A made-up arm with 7 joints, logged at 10 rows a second.
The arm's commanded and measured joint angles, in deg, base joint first. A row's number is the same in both.
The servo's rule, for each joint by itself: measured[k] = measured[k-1] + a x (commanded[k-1-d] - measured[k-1]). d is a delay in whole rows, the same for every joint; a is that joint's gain. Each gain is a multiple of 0.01, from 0.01 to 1. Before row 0 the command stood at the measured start. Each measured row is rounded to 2 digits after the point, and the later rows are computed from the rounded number. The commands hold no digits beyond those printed.
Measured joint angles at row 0: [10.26, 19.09, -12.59, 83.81, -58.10, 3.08, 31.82]
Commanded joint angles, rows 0 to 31: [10.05, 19.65, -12.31, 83.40, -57.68, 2.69, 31.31]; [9.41, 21.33, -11.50, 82.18, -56.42, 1.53, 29.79]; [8.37, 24.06, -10.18, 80.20, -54.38, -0.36, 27.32]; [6.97, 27.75, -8.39, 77.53, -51.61, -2.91, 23.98]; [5.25, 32.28, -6.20, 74.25, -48.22, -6.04, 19.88]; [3.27, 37.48, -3.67, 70.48, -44.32, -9.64, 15.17]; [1.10, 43.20, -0.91, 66.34, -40.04, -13.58, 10.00]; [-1.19, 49.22, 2.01, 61.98, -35.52, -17.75, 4.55]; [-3.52, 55.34, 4.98, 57.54, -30.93, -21.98, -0.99]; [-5.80, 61.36, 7.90, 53.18, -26.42, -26.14, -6.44]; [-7.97, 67.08, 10.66, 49.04, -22.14, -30.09, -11.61]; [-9.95, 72.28, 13.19, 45.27, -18.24, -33.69, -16.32]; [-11.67, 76.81, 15.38, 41.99, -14.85, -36.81, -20.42]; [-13.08, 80.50, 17.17, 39.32, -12.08, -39.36, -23.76]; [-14.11, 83.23, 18.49, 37.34, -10.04, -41.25, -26.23]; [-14.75, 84.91, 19.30, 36.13, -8.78, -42.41, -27.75]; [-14.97, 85.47, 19.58, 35.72, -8.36, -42.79, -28.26]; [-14.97, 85.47, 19.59, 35.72, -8.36, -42.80, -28.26]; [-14.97, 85.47, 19.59, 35.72, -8.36, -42.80, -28.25]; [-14.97, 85.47, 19.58, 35.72, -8.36, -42.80, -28.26]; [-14.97, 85.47, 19.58, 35.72, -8.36, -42.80, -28.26]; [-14.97, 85.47, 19.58, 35.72, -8.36, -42.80, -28.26]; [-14.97, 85.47, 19.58, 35.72, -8.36, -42.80, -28.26]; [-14.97, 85.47, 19.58, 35.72, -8.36, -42.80, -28.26]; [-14.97, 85.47, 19.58, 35.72, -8.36, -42.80, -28.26]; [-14.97, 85.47, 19.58, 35.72, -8.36, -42.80, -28.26]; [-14.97, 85.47, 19.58, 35.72, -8.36, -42.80, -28.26]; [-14.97, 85.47, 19.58, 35.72, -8.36, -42.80, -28.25]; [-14.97, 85.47, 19.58, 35.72, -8.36, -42.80, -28.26]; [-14.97, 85.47, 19.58, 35.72, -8.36, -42.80, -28.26]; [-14.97, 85.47, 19.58, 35.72, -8.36, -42.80, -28.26]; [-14.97, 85.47, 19.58, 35.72, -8.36, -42.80, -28.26]
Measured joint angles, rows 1 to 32: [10.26, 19.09, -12.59, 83.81, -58.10, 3.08, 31.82]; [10.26, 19.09, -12.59, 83.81, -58.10, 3.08, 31.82]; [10.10, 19.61, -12.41, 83.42, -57.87, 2.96, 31.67]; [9.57, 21.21, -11.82, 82.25, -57.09, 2.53, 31.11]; [8.65, 23.86, -10.75, 80.32, -55.63, 1.66, 29.97]; [7.36, 27.48, -9.22, 77.70, -53.46, 0.29, 28.17]; [5.74, 31.94, -7.26, 74.46, -50.63, -1.61, 25.68]; [3.84, 37.09, -4.93, 70.72, -47.22, -4.02, 22.53]; [1.73, 42.77, -2.32, 66.60, -43.34, -6.89, 18.77]; [-0.52, 48.77, 0.49, 62.26, -39.12, -10.15, 14.50]; [-2.83, 54.88, 3.41, 57.82, -34.70, -13.70, 9.85]; [-5.12, 60.91, 6.33, 53.46, -30.23, -17.43, 4.96]; [-7.31, 66.65, 9.14, 49.31, -25.86, -21.23, -0.01]; [-9.34, 71.89, 11.77, 45.51, -21.75, -24.97, -4.90]; [-11.13, 76.47, 14.12, 42.20, -18.02, -28.52, -9.56]; [-12.63, 80.22, 16.10, 39.49, -14.81, -31.77, -13.82]; [-13.77, 83.02, 17.65, 37.47, -12.23, -34.61, -17.54]; [-14.52, 84.78, 18.72, 36.21, -10.37, -36.95, -20.60]; [-14.87, 85.42, 19.28, 35.75, -9.28, -38.70, -22.90]; [-14.95, 85.47, 19.48, 35.72, -8.78, -39.93, -24.51]; [-14.97, 85.47, 19.55, 35.72, -8.55, -40.79, -25.63]; [-14.97, 85.47, 19.57, 35.72, -8.45, -41.39, -26.42]; [-14.97, 85.47, 19.58, 35.72, -8.40, -41.81, -26.97]; [-14.97, 85.47, 19.58, 35.72, -8.38, -42.11, -27.36]; [-14.97, 85.47, 19.58, 35.72, -8.37, -42.32, -27.63]; [-14.97, 85.47, 19.58, 35.72, -8.36, -42.46, -27.82]; [-14.97, 85.47, 19.58, 35.72, -8.36, -42.56, -27.95]; [-14.97, 85.47, 19.58, 35.72, -8.36, -42.63, -28.04]; [-14.97, 85.47, 19.58, 35.72, -8.36, -42.68, -28.11]; [-14.97, 85.47, 19.58, 35.72, -8.36, -42.72, -28.15]; [-14.97, 85.47, 19.58, 35.72, -8.36, -42.74, -28.18]; [-14.97, 85.47, 19.58, 35.72, -8.36, -42.76, -28.20]
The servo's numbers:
d 2
a 0.77 0.93 0.65 0.94 0.54 0.30 0.30

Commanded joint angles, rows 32 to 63: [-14.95, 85.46, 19.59, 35.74, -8.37, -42.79, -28.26]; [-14.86, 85.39, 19.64, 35.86, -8.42, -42.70, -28.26]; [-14.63, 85.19, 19.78, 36.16, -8.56, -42.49, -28.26]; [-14.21, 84.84, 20.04, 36.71, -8.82, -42.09, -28.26]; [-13.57, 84.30, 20.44, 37.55, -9.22, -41.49, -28.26]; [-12.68, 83.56, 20.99, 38.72, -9.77, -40.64, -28.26]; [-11.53, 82.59, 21.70, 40.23, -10.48, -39.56, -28.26]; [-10.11, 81.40, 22.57, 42.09, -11.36, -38.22, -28.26]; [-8.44, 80.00, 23.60, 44.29, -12.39, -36.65, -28.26]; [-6.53, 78.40, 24.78, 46.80, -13.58, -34.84, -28.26]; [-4.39, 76.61, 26.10, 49.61, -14.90, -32.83, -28.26]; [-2.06, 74.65, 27.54, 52.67, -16.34, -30.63, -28.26]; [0.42, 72.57, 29.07, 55.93, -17.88, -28.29, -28.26]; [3.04, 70.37, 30.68, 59.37, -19.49, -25.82, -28.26]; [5.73, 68.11, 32.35, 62.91, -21.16, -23.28, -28.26]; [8.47, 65.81, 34.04, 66.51, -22.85, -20.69, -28.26]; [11.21, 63.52, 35.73, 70.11, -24.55, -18.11, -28.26]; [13.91, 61.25, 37.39, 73.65, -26.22, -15.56, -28.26]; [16.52, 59.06, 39.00, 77.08, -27.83, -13.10, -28.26]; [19.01, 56.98, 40.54, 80.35, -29.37, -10.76, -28.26]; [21.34, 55.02, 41.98, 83.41, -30.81, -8.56, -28.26]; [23.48, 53.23, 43.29, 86.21, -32.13, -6.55, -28.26]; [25.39, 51.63, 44.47, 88.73, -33.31, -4.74, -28.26]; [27.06, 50.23, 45.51, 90.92, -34.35, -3.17, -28.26]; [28.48, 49.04, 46.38, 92.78, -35.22, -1.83, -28.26]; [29.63, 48.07, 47.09, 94.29, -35.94, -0.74, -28.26]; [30.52, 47.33, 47.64, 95.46, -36.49, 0.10, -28.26]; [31.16, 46.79, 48.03, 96.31, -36.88, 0.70, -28.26]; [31.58, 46.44, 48.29, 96.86, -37.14, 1.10, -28.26]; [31.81, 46.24, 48.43, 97.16, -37.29, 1.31, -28.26]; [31.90, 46.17, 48.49, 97.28, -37.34, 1.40, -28.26]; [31.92, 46.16, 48.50, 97.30, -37.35, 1.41, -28.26]
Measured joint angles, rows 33 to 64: [-14.97, 85.47, 19.58, 35.72, -8.36, -42.77, -28.22]; [-14.97, 85.47, 19.58, 35.72, -8.36, -42.78, -28.23]; [-14.95, 85.46, 19.59, 35.74, -8.37, -42.78, -28.24]; [-14.88, 85.39, 19.62, 35.85, -8.40, -42.76, -28.25]; [-14.69, 85.20, 19.72, 36.14, -8.49, -42.68, -28.25]; [-14.32, 84.87, 19.93, 36.68, -8.67, -42.50, -28.25]; [-13.74, 84.34, 20.26, 37.50, -8.97, -42.20, -28.25]; [-12.92, 83.61, 20.73, 38.65, -9.40, -41.73, -28.25]; [-11.85, 82.66, 21.36, 40.14, -9.98, -41.08, -28.25]; [-10.51, 81.49, 22.15, 41.97, -10.73, -40.22, -28.25]; [-8.92, 80.10, 23.09, 44.15, -11.63, -39.15, -28.25]; [-7.08, 78.52, 24.19, 46.64, -12.68, -37.86, -28.25]; [-5.01, 76.74, 25.43, 49.43, -13.88, -36.35, -28.25]; [-2.74, 74.80, 26.80, 52.48, -15.21, -34.63, -28.25]; [-0.31, 72.73, 28.28, 55.72, -16.65, -32.73, -28.25]; [2.27, 70.54, 29.84, 59.15, -18.18, -30.66, -28.25]; [4.93, 68.28, 31.47, 62.68, -19.79, -28.45, -28.25]; [7.66, 65.98, 33.14, 66.28, -21.44, -26.12, -28.25]; [10.39, 63.69, 34.82, 69.88, -23.12, -23.72, -28.25]; [13.10, 61.42, 36.49, 73.42, -24.79, -21.27, -28.25]; [15.73, 59.23, 38.12, 76.86, -26.43, -18.82, -28.25]; [18.26, 57.14, 39.69, 80.14, -28.02, -16.40, -28.25]; [20.63, 55.17, 41.18, 83.21, -29.53, -14.05, -28.25]; [22.82, 53.37, 42.55, 86.03, -30.93, -11.80, -28.25]; [24.80, 51.75, 43.80, 88.57, -32.22, -9.68, -28.25]; [26.54, 50.34, 44.91, 90.78, -33.37, -7.73, -28.25]; [28.03, 49.13, 45.87, 92.66, -34.37, -5.96, -28.25]; [29.26, 48.14, 46.66, 94.19, -35.22, -4.39, -28.25]; [30.23, 47.39, 47.30, 95.38, -35.91, -3.04, -28.25]; [30.95, 46.83, 47.77, 96.25, -36.43, -1.92, -28.25]; [31.44, 46.47, 48.11, 96.82, -36.81, -1.01, -28.25]; [31.72, 46.26, 48.32, 97.14, -37.07, -0.31, -28.25]
